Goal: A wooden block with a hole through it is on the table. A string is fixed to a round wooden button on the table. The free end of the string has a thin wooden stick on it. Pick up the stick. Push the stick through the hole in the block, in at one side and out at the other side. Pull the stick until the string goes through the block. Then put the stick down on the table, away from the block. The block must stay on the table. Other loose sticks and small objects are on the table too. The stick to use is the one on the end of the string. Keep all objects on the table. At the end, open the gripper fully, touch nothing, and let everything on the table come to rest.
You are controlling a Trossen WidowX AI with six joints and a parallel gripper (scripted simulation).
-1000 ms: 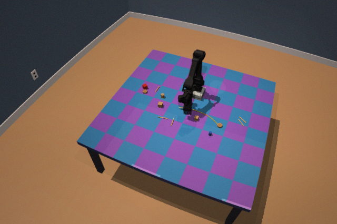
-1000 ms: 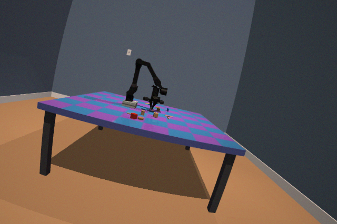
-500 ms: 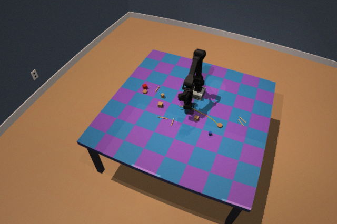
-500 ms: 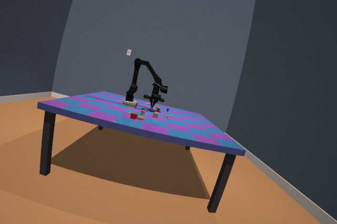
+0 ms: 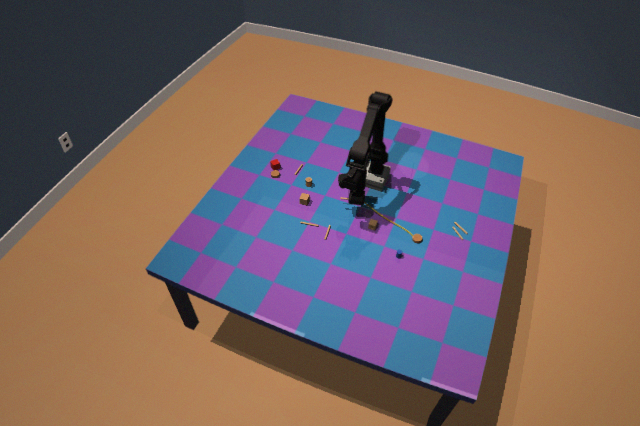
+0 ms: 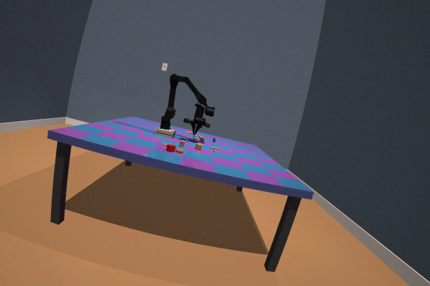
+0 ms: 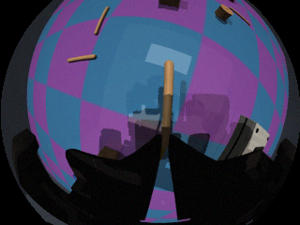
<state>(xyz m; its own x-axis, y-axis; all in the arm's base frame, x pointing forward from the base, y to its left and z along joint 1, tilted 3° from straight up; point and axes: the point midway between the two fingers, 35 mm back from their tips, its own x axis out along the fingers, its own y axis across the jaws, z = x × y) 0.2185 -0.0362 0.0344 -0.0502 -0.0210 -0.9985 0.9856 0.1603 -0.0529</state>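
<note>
The thin wooden stick lies 20 mm to the right of my gripper tip. Also, from my gripper tip: wooden cylinder 240 mm to the right, 80 mm behind, 40 mm below; blue object 220 mm to the left, 200 mm ahead, 40 mm below; round wooden button 280 mm to the left, 90 mm ahead, 50 mm below.
</note>
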